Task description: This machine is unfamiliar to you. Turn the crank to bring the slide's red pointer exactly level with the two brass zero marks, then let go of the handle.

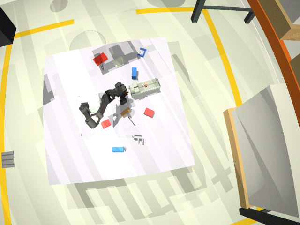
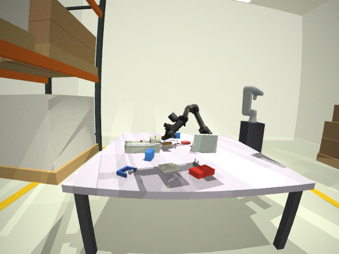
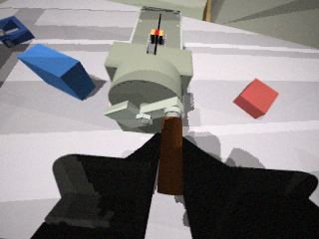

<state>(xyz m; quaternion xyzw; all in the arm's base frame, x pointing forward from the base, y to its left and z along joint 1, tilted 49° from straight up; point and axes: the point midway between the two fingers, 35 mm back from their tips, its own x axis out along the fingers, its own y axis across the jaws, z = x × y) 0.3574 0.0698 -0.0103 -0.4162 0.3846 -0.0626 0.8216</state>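
My gripper tip is now 2 cm below the crank and 1 cm to the right of it. The rest, counted from my gripper tip: red pointer (16 cm ahead, 6 cm to the left); orange-brown crank handle (2 cm behind, 2 cm above); brown block (14 cm to the right, 7 cm below, 3 cm behind).
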